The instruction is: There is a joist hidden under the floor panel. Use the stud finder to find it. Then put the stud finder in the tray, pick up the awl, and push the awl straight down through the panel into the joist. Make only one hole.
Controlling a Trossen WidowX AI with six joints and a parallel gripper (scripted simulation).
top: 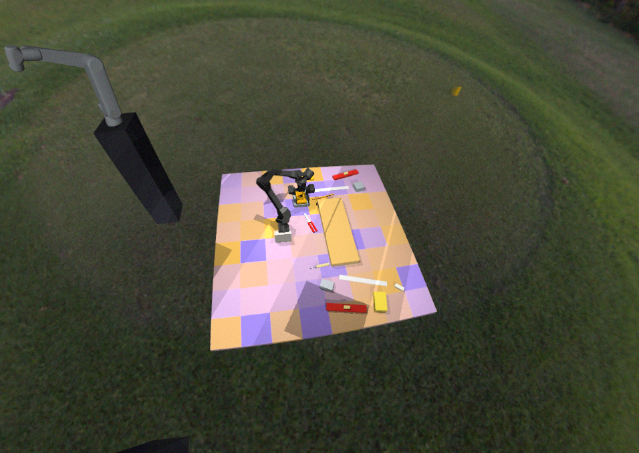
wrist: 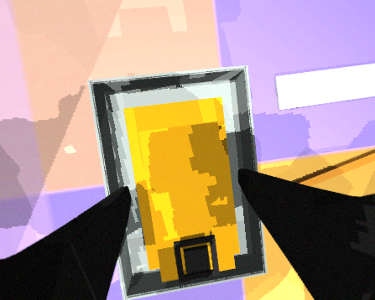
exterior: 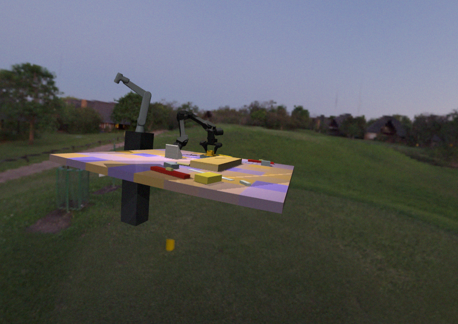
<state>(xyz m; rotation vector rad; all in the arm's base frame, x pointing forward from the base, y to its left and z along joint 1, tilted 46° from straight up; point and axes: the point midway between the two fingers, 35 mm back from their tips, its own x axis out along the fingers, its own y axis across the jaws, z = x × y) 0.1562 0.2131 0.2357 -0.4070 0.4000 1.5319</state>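
My gripper tip is now 20 mm to the left of the yellow stud finder and 10 mm below it. Also, from my gripper tip: grey block: 700 mm to the right, 60 mm ahead, 30 mm below; then awl: 570 mm to the right, 30 mm below, 30 mm ahead; then grey tray: 30 mm below.
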